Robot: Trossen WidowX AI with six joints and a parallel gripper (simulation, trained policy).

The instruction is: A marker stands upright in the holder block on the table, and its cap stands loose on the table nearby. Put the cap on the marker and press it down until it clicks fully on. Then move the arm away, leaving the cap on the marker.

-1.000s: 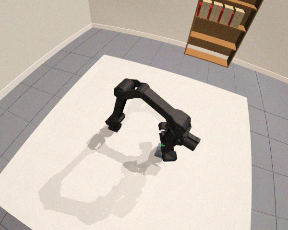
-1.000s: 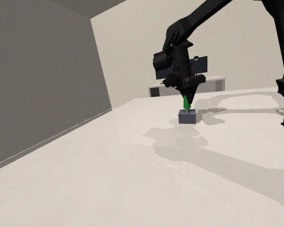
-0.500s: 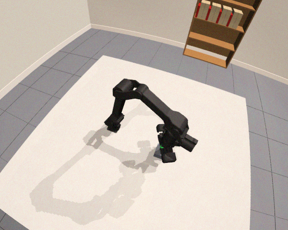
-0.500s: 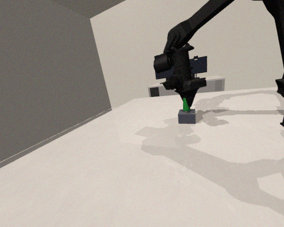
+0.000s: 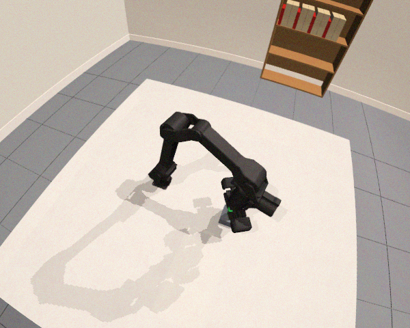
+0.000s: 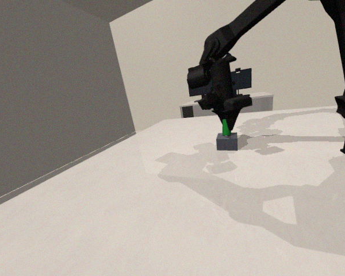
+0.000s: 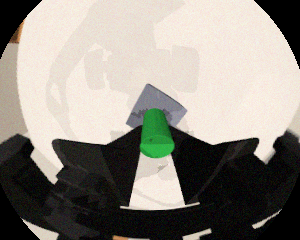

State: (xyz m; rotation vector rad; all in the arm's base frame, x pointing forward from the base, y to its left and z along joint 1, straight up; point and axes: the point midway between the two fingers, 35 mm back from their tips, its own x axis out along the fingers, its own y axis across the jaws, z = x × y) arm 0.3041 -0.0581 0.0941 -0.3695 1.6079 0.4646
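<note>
Right now the green cap is 1 cm above my gripper tip. From my gripper tip the other things lie so: grey holder block 1 cm ahead, 4 cm below.
</note>
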